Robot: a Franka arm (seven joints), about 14 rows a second.
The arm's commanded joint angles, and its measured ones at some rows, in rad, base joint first. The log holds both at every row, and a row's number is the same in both.
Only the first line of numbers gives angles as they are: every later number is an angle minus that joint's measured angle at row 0.
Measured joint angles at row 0:
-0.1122 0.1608 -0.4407 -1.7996 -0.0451 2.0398 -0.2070
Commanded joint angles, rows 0 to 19:
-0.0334 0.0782 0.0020 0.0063 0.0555 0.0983 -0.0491
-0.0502 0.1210 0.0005 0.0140 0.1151 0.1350 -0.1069
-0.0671 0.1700 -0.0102 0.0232 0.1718 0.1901 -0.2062
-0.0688 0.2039 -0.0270 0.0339 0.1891 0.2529 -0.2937
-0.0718 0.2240 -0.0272 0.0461 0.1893 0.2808 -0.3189
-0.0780 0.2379 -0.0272 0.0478 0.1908 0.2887 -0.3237
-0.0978 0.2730 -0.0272 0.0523 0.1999 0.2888 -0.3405
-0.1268 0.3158 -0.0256 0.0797 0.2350 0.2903 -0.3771
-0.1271 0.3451 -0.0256 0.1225 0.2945 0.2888 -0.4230
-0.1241 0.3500 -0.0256 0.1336 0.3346 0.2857 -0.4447
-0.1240 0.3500 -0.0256 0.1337 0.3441 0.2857 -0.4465
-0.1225 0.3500 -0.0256 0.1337 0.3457 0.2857 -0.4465
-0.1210 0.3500 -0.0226 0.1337 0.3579 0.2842 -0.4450
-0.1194 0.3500 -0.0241 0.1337 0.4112 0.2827 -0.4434
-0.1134 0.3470 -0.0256 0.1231 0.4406 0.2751 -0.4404
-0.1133 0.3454 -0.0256 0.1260 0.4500 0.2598 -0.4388
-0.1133 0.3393 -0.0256 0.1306 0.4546 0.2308 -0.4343
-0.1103 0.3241 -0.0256 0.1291 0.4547 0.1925 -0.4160
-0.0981 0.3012 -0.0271 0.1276 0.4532 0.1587 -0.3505
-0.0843 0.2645 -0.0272 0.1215 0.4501 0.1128 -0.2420
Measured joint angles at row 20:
-0.1096 0.3301 -0.0256 0.1295 0.4380 0.1971 -0.3636
